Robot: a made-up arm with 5 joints. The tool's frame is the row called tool.
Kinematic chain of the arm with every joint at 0, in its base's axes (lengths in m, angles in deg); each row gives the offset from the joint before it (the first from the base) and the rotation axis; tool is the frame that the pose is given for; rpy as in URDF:
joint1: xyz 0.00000 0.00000 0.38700 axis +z
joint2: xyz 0.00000 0.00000 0.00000 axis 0 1 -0.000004
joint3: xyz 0.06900 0.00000 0.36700 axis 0 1 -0.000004
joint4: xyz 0.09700 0.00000 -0.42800 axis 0 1 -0.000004
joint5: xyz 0.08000 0.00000 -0.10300 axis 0 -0.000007 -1
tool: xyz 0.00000 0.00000 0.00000 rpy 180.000 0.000 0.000
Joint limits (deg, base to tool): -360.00..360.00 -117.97..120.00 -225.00..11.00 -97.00..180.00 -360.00..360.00
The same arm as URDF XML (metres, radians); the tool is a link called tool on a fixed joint. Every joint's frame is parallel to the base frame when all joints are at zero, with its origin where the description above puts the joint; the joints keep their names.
<robot name="arm">
<joint name="tool_fixed" type="fixed"><parent link="link5"/><child link="tool"/><origin xyz="0 0 0" rpy="3.1416 0 0"/></joint>
<joint name="joint5" type="revolute"><parent link="link4"/><child link="link5"/><origin xyz="0.08 0 -0.103" rpy="0 0 0"/><axis xyz="0 0 -1"/><limit lower="-6.2832" upper="6.2832"/></joint>
<joint name="joint4" type="revolute"><parent link="link3"/><child link="link4"/><origin xyz="0.097 0 -0.428" rpy="0 0 0"/><axis xyz="0 1 0"/><limit lower="-1.693" upper="3.1416"/></joint>
<joint name="joint3" type="revolute"><parent link="link2"/><child link="link3"/><origin xyz="0.069 0 0.367" rpy="0 0 0"/><axis xyz="0 1 0"/><limit lower="-3.927" upper="0.192"/></joint>
<joint name="joint2" type="revolute"><parent link="link1"/><child link="link2"/><origin xyz="0 0 0" rpy="0 0 0"/><axis xyz="0 1 0"/><limit lower="-2.059" upper="2.0944"/></joint>
<joint name="joint1" type="revolute"><parent link="base"/><child link="link1"/><origin xyz="0 0 0.387" rpy="0 0 0"/><axis xyz="0 0 1"/><limit lower="-6.2832" upper="6.2832"/></joint>
<link name="base"/>
<link name="link1"/>
<link name="link2"/>
<link name="link3"/>
<link name="link4"/>
<link name="link5"/>
<link name="tool"/>
</robot>

